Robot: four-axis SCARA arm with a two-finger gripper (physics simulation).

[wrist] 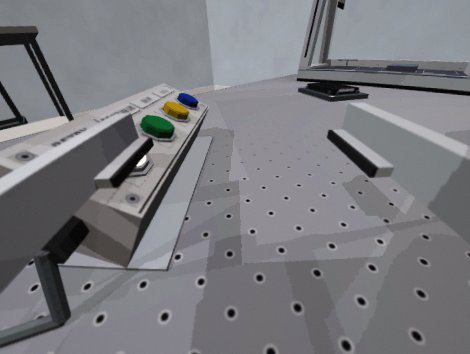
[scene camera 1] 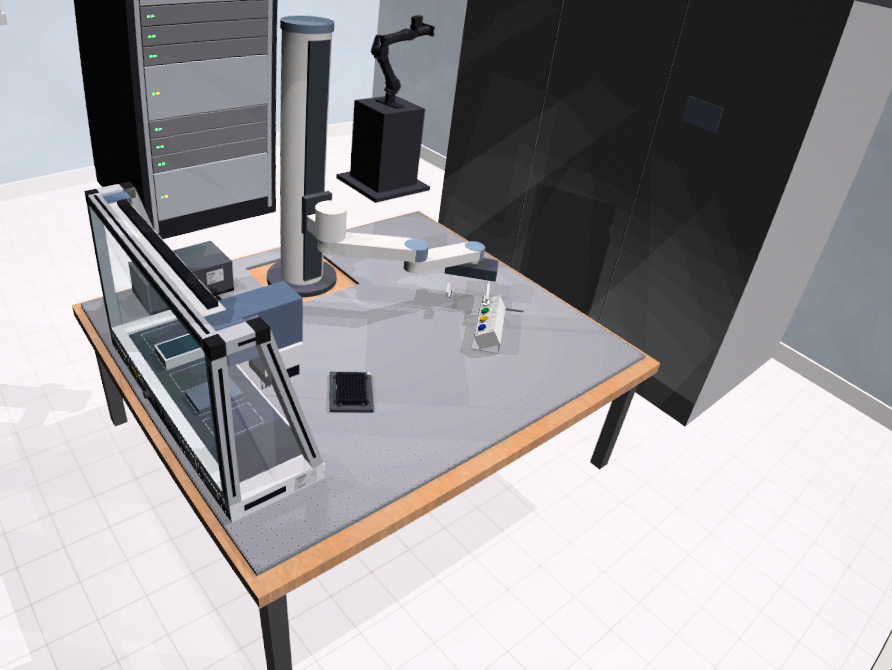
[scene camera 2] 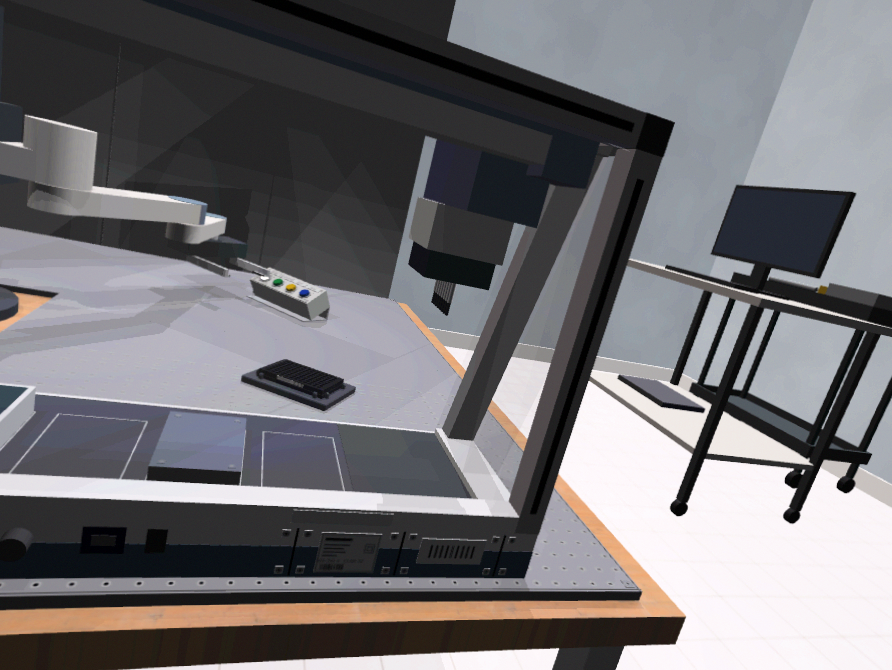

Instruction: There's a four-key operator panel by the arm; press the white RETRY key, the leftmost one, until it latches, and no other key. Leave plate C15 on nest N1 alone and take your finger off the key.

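Places are measured from the arm's base along level axes (x ahead, y left, z up), in metres.
Pixels of known places: gripper, between the fingertips: [wrist: 239,124] [scene camera 1: 466,298] [scene camera 2: 248,273]; arm's base, origin of its link: [scene camera 1: 301,278].
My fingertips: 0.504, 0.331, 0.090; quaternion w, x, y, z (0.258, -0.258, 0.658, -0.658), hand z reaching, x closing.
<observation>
Ahead of a thing's pixels: the offset from my fingertips to its middle, as dx, dy, dz. Level surfaces: height alone.
The grey operator panel @[+0.109, +0.012, -0.036] [scene camera 1: 486,339] [scene camera 2: 286,300] [wrist: 111,224] has a white RETRY key @[+0.045, +0.055, -0.017] [scene camera 2: 264,278] [wrist: 143,162] at one end, then green, yellow and blue keys. My gripper [scene camera 1: 467,291] [scene camera 2: 247,273] [wrist: 239,124] is open and empty. In the wrist view its left fingertip is over the white key and hides much of it; the right finger hangs beside the panel, above the table. Whether the fingertip touches the key, and whether the key is down, I cannot tell. A black plate @[+0.119, -0.544, -0.058] [scene camera 1: 351,388] [scene camera 2: 299,376] [wrist: 332,88] sits on a flat dark nest; no label is readable.
A framed, glass-fronted machine [scene camera 1: 311,472] [scene camera 2: 475,520] [wrist: 385,80] stands along one side of the table @[dz -0.090] [scene camera 1: 432,497] [scene camera 2: 346,613]. The green key @[+0.076, +0.016, -0.014] [scene camera 1: 484,310] [scene camera 2: 277,281] [wrist: 157,127] is next to the white one. The arm's column [scene camera 1: 294,144] rises behind the table's middle.
</observation>
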